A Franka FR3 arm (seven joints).
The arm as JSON. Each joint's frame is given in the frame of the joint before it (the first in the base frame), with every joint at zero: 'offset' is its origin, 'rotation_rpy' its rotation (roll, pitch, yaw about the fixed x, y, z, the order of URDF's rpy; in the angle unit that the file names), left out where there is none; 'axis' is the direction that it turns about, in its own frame. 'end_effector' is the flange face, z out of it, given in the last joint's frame.
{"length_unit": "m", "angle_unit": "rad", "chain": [
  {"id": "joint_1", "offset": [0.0, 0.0, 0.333], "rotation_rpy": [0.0, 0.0, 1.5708], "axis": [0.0, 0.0, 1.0]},
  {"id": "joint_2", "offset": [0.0, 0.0, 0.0], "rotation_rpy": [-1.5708, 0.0, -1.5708], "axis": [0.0, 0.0, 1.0]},
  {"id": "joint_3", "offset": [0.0, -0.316, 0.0], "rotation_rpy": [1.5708, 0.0, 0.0], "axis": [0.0, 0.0, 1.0]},
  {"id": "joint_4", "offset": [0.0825, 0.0, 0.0], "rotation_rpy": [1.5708, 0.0, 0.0], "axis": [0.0, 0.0, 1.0]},
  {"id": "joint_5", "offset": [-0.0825, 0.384, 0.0], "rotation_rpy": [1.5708, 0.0, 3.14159], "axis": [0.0, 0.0, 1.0]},
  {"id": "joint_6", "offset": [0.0, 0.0, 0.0], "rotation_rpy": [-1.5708, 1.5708, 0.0], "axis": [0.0, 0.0, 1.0]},
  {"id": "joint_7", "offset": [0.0, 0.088, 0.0], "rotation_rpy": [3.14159, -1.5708, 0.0], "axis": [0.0, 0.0, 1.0]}
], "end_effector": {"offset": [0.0, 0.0, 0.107], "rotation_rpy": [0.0, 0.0, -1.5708]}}
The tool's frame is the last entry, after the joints.
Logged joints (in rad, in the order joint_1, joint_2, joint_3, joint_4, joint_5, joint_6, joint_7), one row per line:
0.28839 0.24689 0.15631 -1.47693 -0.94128 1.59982 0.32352
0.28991 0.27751 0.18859 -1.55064 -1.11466 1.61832 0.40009
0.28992 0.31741 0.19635 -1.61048 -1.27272 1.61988 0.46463
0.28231 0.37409 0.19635 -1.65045 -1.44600 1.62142 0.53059
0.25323 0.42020 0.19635 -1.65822 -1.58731 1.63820 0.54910
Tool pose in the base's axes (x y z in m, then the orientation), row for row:
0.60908 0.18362 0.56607 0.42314 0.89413 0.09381 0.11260
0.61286 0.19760 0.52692 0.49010 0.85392 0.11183 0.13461
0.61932 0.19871 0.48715 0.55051 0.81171 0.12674 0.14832
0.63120 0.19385 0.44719 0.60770 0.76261 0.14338 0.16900
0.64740 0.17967 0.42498 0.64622 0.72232 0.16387 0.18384
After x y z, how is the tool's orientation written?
As a quaternion, w x y z.
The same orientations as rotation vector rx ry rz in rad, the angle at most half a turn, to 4 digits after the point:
2.2379 0.2348 0.2818
2.0741 0.2716 0.3270
1.9209 0.2999 0.3510
1.7623 0.3313 0.3905
1.6435 0.3728 0.4183

